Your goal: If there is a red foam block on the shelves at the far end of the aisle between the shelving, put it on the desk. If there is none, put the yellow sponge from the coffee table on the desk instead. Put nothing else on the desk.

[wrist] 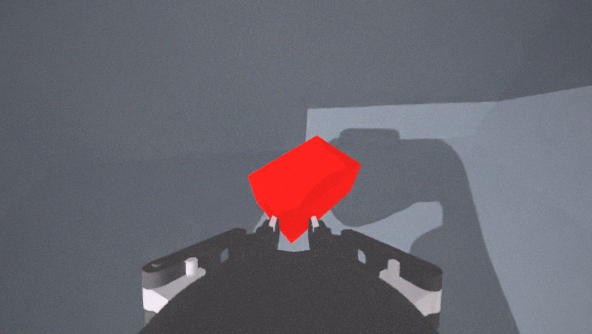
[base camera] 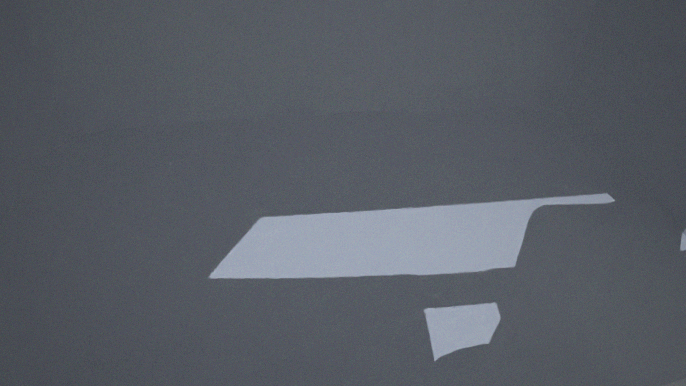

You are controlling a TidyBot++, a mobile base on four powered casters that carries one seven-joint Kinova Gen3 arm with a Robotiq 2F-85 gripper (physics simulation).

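Frame: origin at the arm's base, x back, y right, z up, level; centimetres.
Seen in the pictures: gripper, fingertip midpoint: (wrist: pixel 293 224).
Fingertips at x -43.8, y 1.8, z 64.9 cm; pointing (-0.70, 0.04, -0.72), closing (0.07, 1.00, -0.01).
Offsets run from my fingertips to a thing's middle. "spot": to the spot under its first point. Level surfaces: height alone.
A bright red foam block {dx -3.5, dy +1.4, dz +1.8 cm} (wrist: pixel 302 175) is held between the fingertips in the wrist view, turned at an angle with one corner pointing down between the fingers. My gripper (wrist: pixel 293 224) is shut on it. Behind the block is a grey surface with a lit patch and the gripper's shadow; whether the block touches that surface I cannot tell. The gripper and the block do not show in the base camera view. The desk, the coffee table and the yellow sponge do not show in either view.
In the base camera view a plain dark grey surface {dz -97.0 cm} (base camera: pixel 320 150) fills the picture, with a long pale light patch {spot: dx +8.5, dy +3.6, dz -97.0 cm} (base camera: pixel 380 242) and a smaller patch {spot: dx +18.4, dy +9.4, dz -97.0 cm} (base camera: pixel 462 327) below it. A pale lit area (wrist: pixel 530 200) lies at the right in the wrist view.
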